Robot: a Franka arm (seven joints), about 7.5 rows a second.
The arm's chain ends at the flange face. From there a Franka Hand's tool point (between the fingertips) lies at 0.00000 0.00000 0.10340 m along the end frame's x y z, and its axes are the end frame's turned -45 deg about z.
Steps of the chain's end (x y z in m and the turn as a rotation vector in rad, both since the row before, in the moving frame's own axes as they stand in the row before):
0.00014, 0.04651, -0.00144, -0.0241, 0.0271, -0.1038
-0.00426, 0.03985, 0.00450, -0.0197, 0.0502, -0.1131
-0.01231, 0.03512, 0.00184, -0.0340, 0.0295, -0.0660
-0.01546, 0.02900, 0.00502, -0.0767, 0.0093, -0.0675
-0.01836, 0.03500, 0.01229, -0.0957, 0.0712, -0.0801
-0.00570, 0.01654, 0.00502, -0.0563, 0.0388, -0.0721
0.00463, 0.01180, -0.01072, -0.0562, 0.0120, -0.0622
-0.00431, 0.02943, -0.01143, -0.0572, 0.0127, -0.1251
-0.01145, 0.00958, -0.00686, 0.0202, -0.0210, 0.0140
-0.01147, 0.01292, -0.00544, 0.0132, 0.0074, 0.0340
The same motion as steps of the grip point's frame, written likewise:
-0.03238, 0.03671, -0.00151, -0.0362, 0.0021, -0.1038
-0.02868, 0.03014, 0.00435, -0.0494, 0.0216, -0.1131
-0.03371, 0.02078, 0.00174, -0.0449, -0.0032, -0.0660
-0.03615, 0.01602, 0.00471, -0.0608, -0.0477, -0.0675
-0.03903, 0.02400, 0.01156, -0.1180, -0.0173, -0.0801
-0.01675, 0.01465, 0.00478, -0.0672, -0.0124, -0.0721
-0.00814, 0.01670, -0.01089, -0.0482, -0.0313, -0.0622
-0.02678, 0.02306, -0.01161, -0.0494, -0.0315, -0.1251
-0.01491, -0.00433, -0.00690, 0.0291, -0.0006, 0.0140
-0.01573, 0.00063, -0.00545, 0.0041, 0.0146, 0.0340

